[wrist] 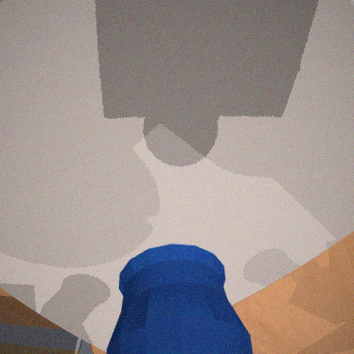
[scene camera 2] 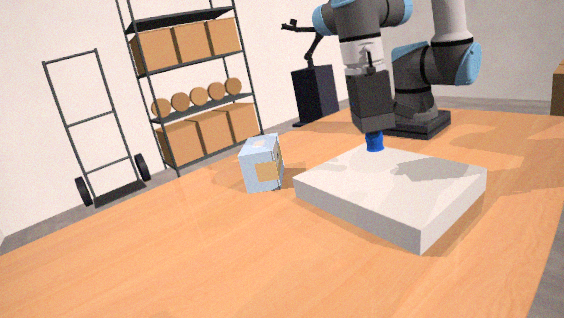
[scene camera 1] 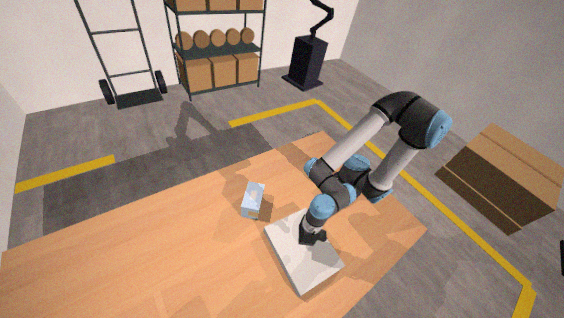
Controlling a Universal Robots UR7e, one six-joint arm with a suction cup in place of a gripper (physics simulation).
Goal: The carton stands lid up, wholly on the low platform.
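Places are measured from the arm's base along level axes (x ahead, y left, z up), in metres.
Where they show: hand, its tool point: (wrist: 172, 284) (scene camera 2: 375, 148); arm's base, origin of its link: (scene camera 2: 414, 115).
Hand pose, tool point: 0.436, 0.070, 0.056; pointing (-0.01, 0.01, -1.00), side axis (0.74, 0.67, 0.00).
Things, the pixels of their centre, and the offset from my tool point, as dx, dy, dz. Level surfaces: height alone.
- light-blue carton, middle of its body: (scene camera 2: 263, 161) (scene camera 1: 253, 200) +0.026, -0.310, -0.052
- low platform, middle of its body: (wrist: 173, 167) (scene camera 2: 386, 184) (scene camera 1: 302, 247) -0.005, +0.015, -0.078
- wooden table, height of its surface: dz -0.102
The light-blue carton (scene camera 1: 252, 200) (scene camera 2: 261, 165) stands on the table beside the low platform, apart from it. Its upward face has a small pale patch, and a tan label shows on one side; I cannot tell which face is the lid. The low platform (scene camera 1: 304, 277) (scene camera 2: 357, 212) (wrist: 205, 210) is a flat white slab, lying on the table with nothing resting on it. My gripper (scene camera 1: 310, 238) (scene camera 2: 375, 145) (wrist: 172, 255), with its blue suction cup, points down over the platform's rear part. It is open and holds nothing. In scene camera 1 the cup is hidden behind its black housing.
The wooden table (scene camera 1: 150, 250) (scene camera 2: 175, 250) bears everything. The robot's base (scene camera 2: 420, 125) stands behind the platform. A shelf rack, a hand truck and a dark pedestal with a small arm stand beyond the table. A large cardboard box (scene camera 1: 510, 175) lies on the floor at the right.
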